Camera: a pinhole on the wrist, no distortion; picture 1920 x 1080 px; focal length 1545.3 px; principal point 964.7 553.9 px. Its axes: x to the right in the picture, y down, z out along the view. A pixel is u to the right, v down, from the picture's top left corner.
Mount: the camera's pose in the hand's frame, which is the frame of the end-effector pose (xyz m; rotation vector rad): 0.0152 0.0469 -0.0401 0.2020 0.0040 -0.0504
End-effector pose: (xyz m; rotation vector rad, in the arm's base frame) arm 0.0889 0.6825 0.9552 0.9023 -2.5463 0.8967
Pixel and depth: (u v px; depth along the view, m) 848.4 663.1 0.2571
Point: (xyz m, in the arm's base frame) 0.0685 0.5539 0.7828
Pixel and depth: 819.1 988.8 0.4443
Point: 0.0243 0.4715 0.5873
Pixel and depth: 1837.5 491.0 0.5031
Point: -0.1091 0.2039 0.7911
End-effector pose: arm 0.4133 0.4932 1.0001 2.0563 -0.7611 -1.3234
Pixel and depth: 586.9 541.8 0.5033
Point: -0.0356 0.5346 0.8708
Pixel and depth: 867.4 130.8 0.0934
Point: 0.3727 0.4778 0.9818
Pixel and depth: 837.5 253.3 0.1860
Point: 0.2916 0.4902 0.9366
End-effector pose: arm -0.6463 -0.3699 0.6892 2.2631 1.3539 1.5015
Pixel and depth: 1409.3 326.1 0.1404
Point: -0.5694 -0.2954 0.6777
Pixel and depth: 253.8 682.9 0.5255
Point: -0.2938 -0.3535 0.2869
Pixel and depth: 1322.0 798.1 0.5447
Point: -0.2209 -0.0917 0.5390
